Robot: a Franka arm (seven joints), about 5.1 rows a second.
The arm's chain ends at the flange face. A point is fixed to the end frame.
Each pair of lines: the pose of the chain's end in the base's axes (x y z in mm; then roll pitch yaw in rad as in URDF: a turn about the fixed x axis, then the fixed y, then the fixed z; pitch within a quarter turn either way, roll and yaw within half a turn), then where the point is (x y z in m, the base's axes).
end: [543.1, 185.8, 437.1, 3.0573, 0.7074, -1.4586]
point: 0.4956 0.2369 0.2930
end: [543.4, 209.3, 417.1, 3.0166, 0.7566, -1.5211]
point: 0.4930 0.2688 0.2772
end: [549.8, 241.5, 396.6, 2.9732, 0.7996, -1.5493]
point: 0.4948 0.3066 0.2610
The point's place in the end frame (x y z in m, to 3 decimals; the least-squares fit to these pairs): 0.051 0.029 0.149
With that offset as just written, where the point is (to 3 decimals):
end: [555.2, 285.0, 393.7, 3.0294, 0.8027, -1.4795]
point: 0.504 0.349 0.256
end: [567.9, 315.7, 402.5, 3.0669, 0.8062, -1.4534]
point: 0.520 0.381 0.264
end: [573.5, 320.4, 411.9, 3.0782, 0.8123, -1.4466]
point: 0.527 0.387 0.274
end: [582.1, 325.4, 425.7, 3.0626, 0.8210, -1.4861]
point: 0.535 0.394 0.289
